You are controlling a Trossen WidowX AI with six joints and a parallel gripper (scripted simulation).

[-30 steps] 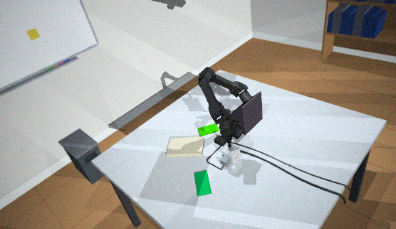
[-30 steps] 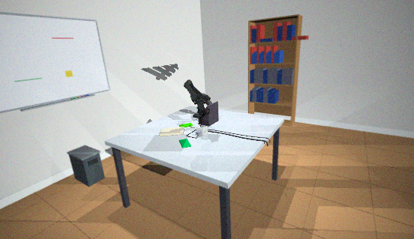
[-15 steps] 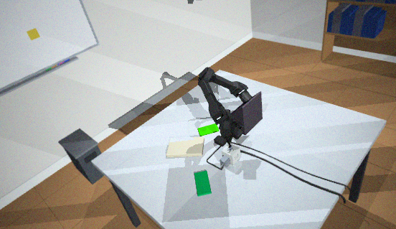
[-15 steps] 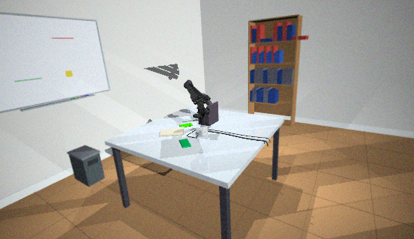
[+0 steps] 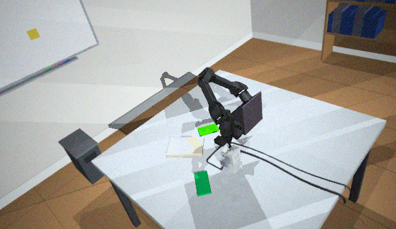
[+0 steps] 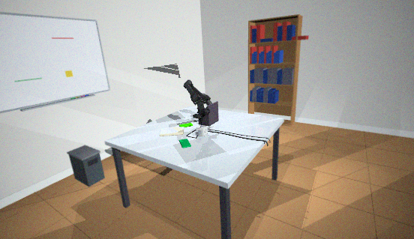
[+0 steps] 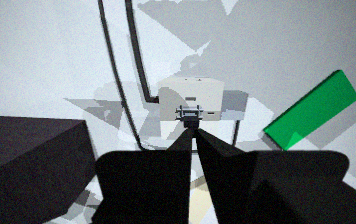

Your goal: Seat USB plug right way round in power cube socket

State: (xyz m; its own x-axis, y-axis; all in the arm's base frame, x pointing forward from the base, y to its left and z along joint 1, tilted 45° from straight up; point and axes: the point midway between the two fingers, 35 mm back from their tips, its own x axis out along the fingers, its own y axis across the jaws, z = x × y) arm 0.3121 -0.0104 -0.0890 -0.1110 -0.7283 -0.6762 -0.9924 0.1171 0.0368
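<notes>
The dark USB plug lies 2 cm below my gripper tip. From my gripper tip the other things lie so: beige book 30 cm to the right, 11 cm below, 7 cm ahead; then green card 23 cm ahead, 11 cm below, 4 cm to the right.
</notes>
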